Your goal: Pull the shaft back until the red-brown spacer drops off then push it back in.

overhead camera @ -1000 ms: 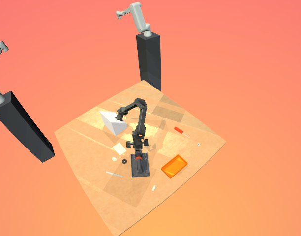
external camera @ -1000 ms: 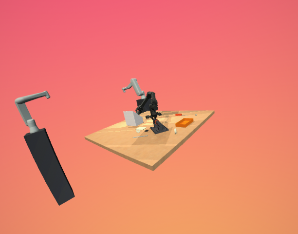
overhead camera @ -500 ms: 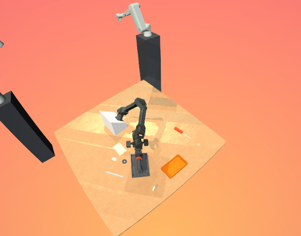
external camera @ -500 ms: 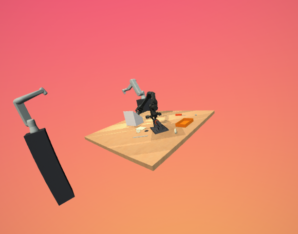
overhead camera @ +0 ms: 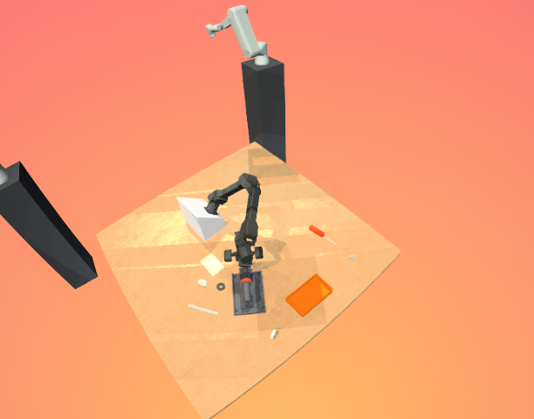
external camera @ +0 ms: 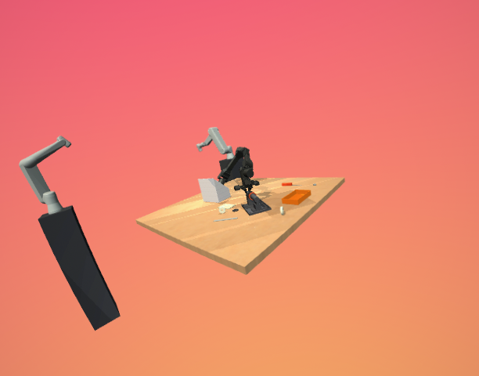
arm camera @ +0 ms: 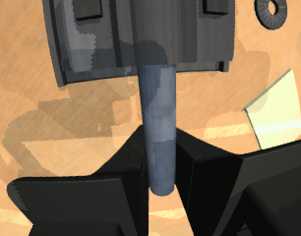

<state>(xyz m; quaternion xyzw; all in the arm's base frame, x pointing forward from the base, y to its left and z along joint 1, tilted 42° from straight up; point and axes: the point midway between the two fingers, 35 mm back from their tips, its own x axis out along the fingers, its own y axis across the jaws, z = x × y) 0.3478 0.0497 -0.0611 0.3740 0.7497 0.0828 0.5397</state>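
Right now my gripper tip is 60 mm short of the blue-grey shaft, 30 mm to the left of it and 30 mm below it. Round my gripper tip: red-brown spacer (110 mm ahead, 60 mm to the right, 30 mm above); then grey support (130 mm ahead, 70 mm to the right); then pale card (140 mm to the right, 120 mm behind, 40 mm below).
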